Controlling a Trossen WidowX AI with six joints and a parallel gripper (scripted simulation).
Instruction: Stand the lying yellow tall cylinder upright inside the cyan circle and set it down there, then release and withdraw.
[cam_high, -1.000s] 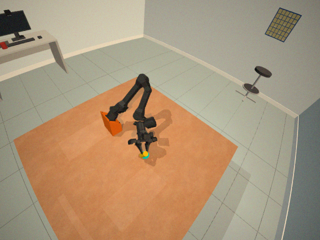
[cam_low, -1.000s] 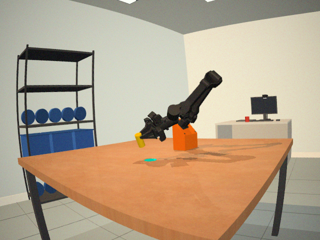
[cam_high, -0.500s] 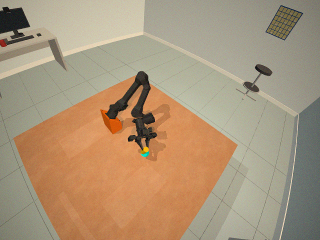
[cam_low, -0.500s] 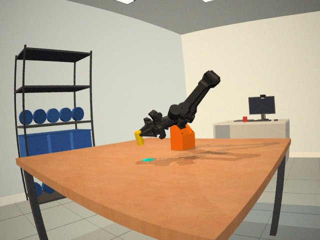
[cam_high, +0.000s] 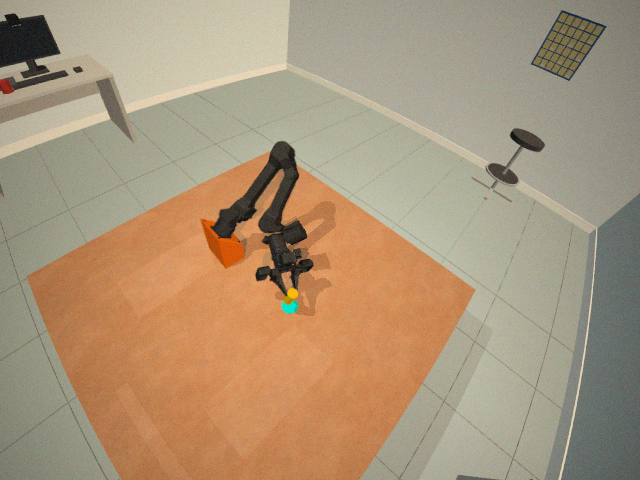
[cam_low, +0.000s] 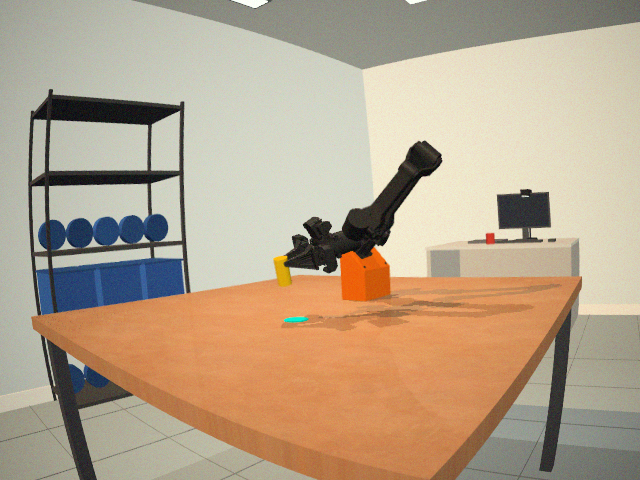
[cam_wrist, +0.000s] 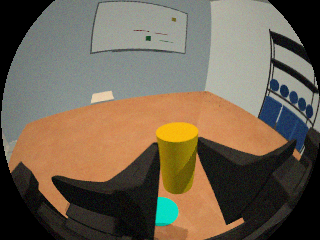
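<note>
The cyan circle is 140 mm below my gripper tip, 20 mm to the left of it and 20 mm behind it. Round my gripper tip: yellow cylinder (20 mm below).
</note>
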